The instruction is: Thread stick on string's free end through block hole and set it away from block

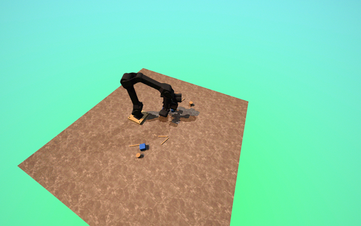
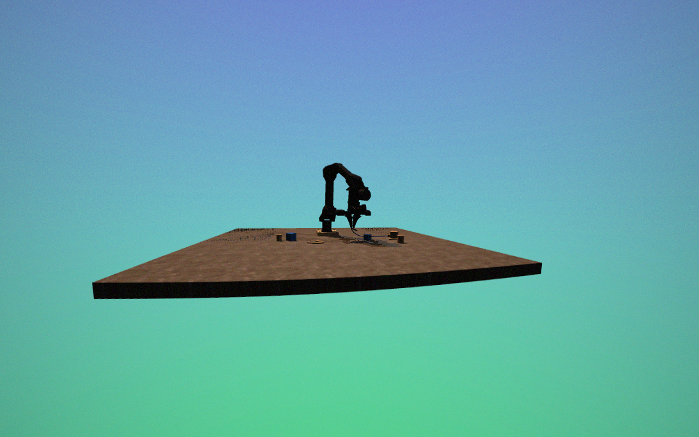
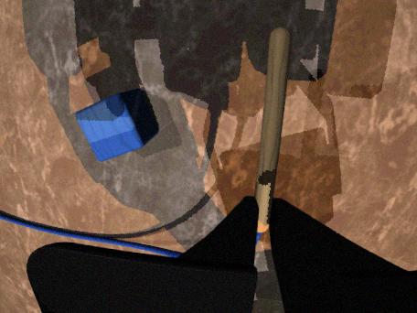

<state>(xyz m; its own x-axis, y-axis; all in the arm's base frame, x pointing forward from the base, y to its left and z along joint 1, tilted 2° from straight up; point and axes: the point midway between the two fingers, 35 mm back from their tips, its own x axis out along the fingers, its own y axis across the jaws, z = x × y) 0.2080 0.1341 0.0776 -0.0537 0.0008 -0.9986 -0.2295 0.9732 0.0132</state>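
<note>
Right now my gripper tip is 80 mm to the right of the blue block and 50 mm above it. From my gripper tip the other things lie so: round wooden button (250 mm to the left, 130 mm behind, 50 mm below); small wooden cylinder (230 mm to the left, 110 mm ahead, 40 mm below).
</note>
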